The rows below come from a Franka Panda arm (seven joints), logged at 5 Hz.
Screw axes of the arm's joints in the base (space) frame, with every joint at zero. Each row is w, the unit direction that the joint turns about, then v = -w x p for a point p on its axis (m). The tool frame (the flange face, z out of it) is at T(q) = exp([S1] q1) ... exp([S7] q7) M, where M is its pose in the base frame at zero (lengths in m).
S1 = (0, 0, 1, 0, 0, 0)
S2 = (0, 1, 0, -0.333, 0, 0)
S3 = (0, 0, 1, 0, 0, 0)
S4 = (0, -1, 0, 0.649, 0, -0.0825)
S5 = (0, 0, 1, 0, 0, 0)
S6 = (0, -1, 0, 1.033, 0, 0)
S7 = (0, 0, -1, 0, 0.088, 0)
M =
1 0 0 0.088
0 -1 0 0
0 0 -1 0.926
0 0 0 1
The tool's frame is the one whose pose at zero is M.
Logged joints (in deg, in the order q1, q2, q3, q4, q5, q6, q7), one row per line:
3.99, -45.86, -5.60, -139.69, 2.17, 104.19, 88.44
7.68, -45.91, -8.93, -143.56, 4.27, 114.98, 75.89
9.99, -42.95, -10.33, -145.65, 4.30, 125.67, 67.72
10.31, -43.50, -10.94, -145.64, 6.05, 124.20, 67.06
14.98, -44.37, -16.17, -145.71, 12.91, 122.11, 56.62
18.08, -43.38, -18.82, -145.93, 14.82, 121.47, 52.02
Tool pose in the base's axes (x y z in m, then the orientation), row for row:
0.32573, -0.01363, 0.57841, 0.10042, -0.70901, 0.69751, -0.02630
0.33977, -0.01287, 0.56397, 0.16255, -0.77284, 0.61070, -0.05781
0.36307, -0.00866, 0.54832, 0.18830, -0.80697, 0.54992, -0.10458
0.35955, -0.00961, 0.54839, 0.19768, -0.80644, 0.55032, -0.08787
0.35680, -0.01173, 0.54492, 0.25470, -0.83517, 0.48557, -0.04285
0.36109, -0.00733, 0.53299, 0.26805, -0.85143, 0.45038, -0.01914
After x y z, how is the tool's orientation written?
As a quaternion, w x y z.
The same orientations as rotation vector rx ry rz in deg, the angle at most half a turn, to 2 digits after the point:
-120.06, 118.11, -4.45
-126.33, 99.83, -9.45
-130.06, 88.63, -16.86
-129.32, 88.25, -14.09
-129.97, 75.56, -6.67
-131.60, 69.61, -2.96

